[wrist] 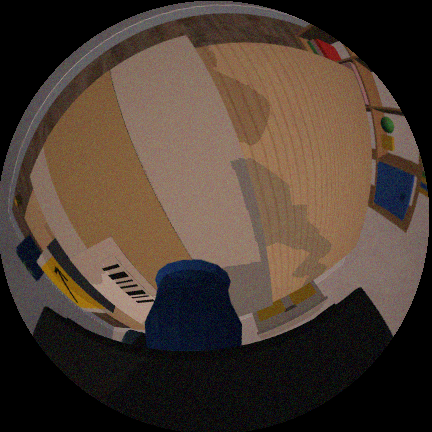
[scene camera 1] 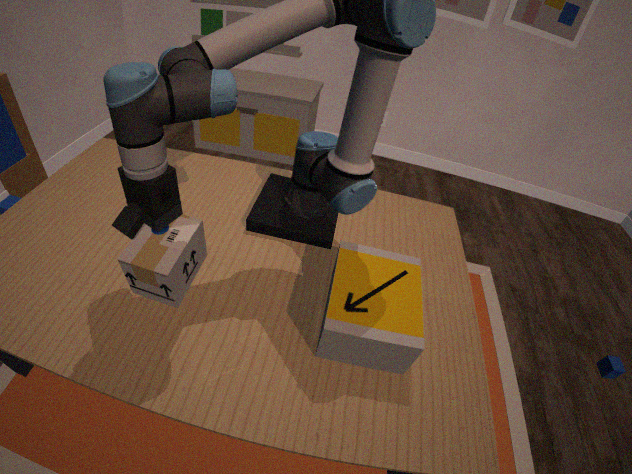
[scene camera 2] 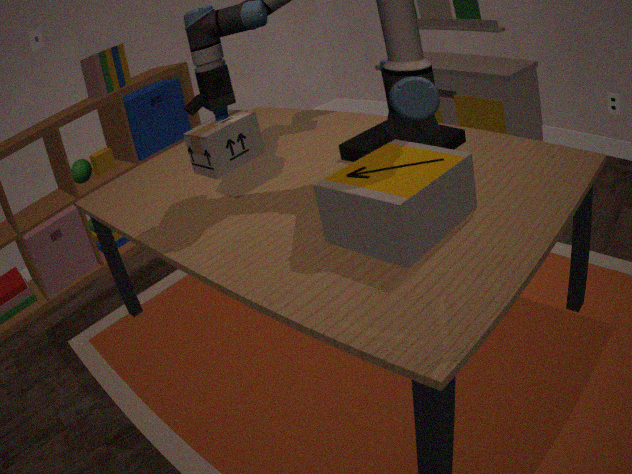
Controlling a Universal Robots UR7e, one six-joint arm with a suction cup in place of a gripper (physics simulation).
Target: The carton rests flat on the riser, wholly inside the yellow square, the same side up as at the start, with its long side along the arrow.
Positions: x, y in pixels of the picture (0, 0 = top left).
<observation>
my suction cup: holds a carton (scene camera 1: 162, 267)
a grey riser (scene camera 1: 373, 317): on the table
</observation>
